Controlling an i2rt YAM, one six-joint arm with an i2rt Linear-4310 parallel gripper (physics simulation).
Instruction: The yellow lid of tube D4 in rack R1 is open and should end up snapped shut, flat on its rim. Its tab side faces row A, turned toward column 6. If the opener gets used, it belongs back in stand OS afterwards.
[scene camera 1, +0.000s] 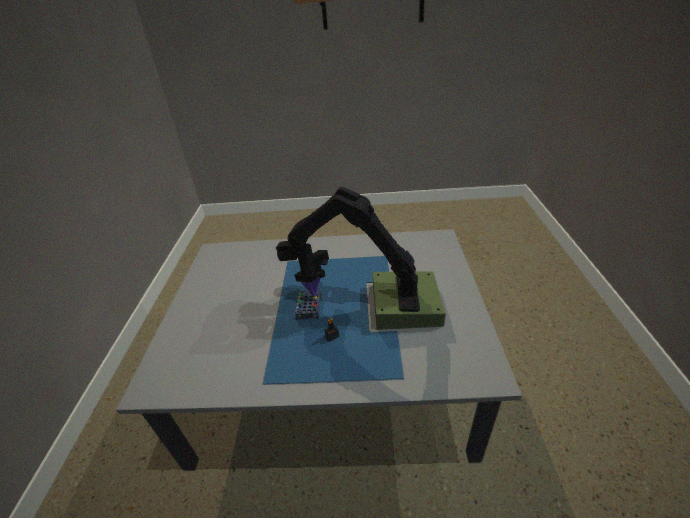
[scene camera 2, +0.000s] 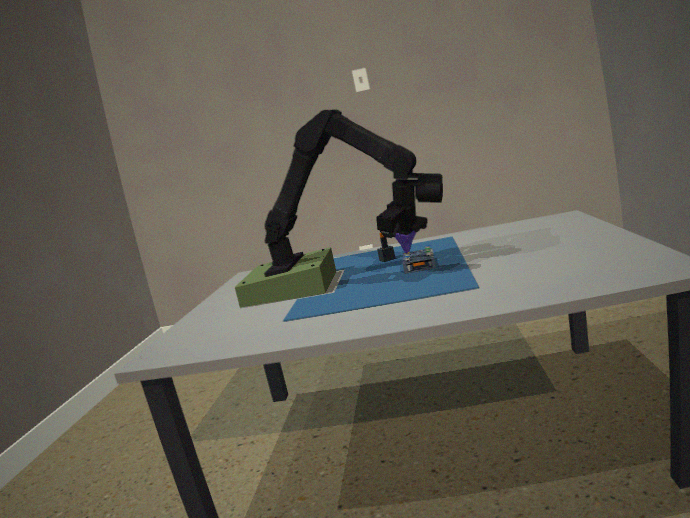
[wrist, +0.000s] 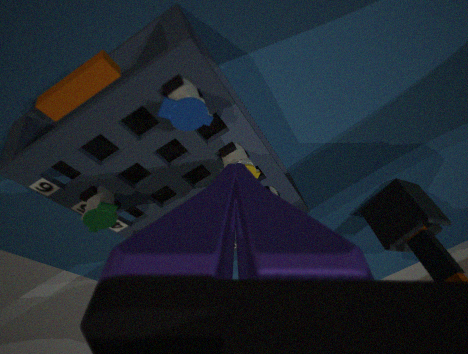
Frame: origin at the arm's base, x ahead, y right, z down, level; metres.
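Seen in the pictures: gripper, fingertip midpoint: (scene camera 1: 315, 296) (scene camera 2: 407, 252) (wrist: 235, 176); arm's base, link origin: (scene camera 1: 407, 292) (scene camera 2: 285, 265).
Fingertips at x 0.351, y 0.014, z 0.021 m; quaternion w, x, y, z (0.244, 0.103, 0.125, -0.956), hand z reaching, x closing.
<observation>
Offsets run from my fingertips to a thing's top centre. "pt": to the spot under its first point. Level surfaces: height alone.
The grey rack R1 @(dx +0.027, dy -0.010, dz +0.000 m) (scene camera 1: 307, 316) (scene camera 2: 426, 260) (wrist: 205, 70) stands on the blue mat, with several tubes in it. The yellow lid @(dx -0.002, dy -0.004, dz +0.001 m) (wrist: 253, 171) shows at a tube near the rack's edge in the wrist view, partly hidden behind the fingertips; its angle cannot be told. My gripper (scene camera 1: 314, 294) (scene camera 2: 407, 252) (wrist: 235, 176) is shut with nothing between its purple fingers. It points down, with its tips at or just above the yellow-lidded tube; contact cannot be told. The opener @(dx -0.076, dy -0.165, dz -0.040 m) (scene camera 1: 330, 322) (scene camera 2: 383, 240) (wrist: 434, 255) stands upright in its dark stand OS @(dx -0.076, dy -0.165, dz +0.005 m) (scene camera 1: 331, 333) (scene camera 2: 385, 254) (wrist: 400, 212).
A blue lid @(dx +0.000, dy +0.035, dz +0.003 m) (wrist: 186, 114) and a green lid @(dx +0.057, dy +0.014, dz +0.003 m) (wrist: 100, 216) stand up from other tubes in the rack. An orange block @(pt dx +0.027, dy +0.054, dz +0.022 m) (wrist: 79, 86) is on the rack's side. The green arm base (scene camera 1: 409, 318) (scene camera 2: 287, 291) stands beside the blue mat @(dz +0.045 m) (scene camera 1: 334, 368) (scene camera 2: 384, 298).
</observation>
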